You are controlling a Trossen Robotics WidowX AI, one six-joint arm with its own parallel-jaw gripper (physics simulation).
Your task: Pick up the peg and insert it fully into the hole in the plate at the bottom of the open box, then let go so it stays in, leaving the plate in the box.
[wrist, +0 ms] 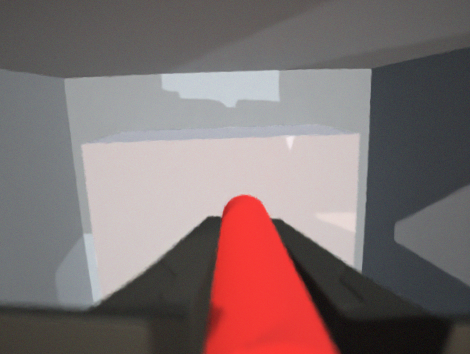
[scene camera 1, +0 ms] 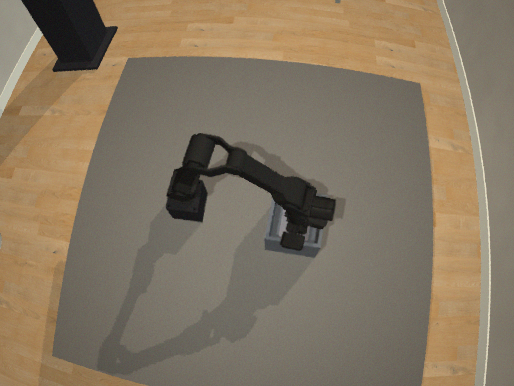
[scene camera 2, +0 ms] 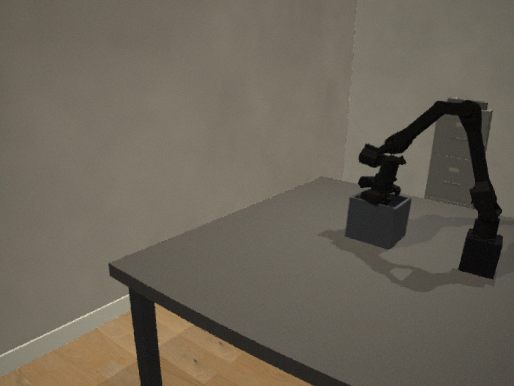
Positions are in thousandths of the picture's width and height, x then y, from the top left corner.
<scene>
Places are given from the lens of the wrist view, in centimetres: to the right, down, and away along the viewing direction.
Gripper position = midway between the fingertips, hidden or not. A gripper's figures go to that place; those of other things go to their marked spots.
my gripper (wrist: 518,654): 0, 2, 11
grey-blue box (wrist: 831,222): 6, -4, 14
red peg (wrist: 548,832): 0, 1, 4
pale plate (wrist: 314,538): -3, 0, 11
The marked spots on the grey-blue box and the red peg are 13 cm apart.
</scene>
